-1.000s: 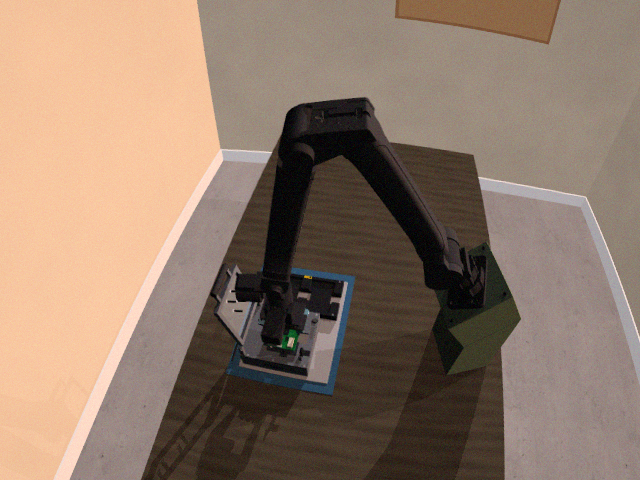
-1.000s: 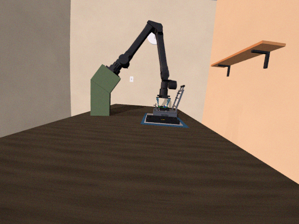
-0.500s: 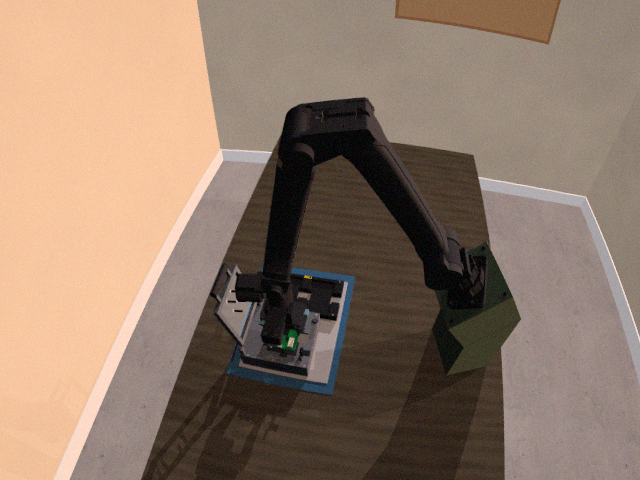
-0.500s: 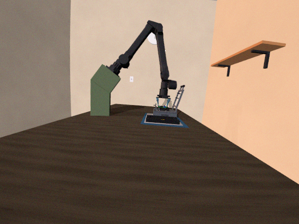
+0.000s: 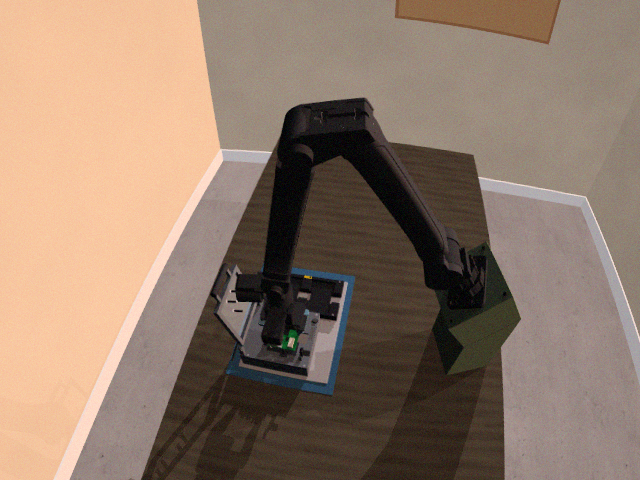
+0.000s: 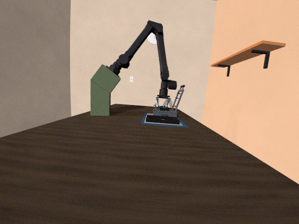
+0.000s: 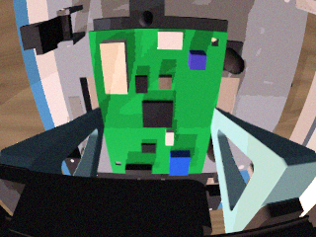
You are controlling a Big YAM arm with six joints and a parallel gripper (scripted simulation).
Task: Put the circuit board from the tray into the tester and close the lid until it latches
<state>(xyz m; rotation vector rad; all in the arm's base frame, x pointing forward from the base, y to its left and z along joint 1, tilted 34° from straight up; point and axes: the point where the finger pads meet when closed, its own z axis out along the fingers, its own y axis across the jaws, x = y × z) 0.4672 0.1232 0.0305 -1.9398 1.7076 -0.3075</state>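
The green circuit board lies right at my hand. Round my hand: black latch hook (70 mm behind, 40 mm to the left); tester lid (120 mm ahead, 20 mm to the left, 90 mm above).
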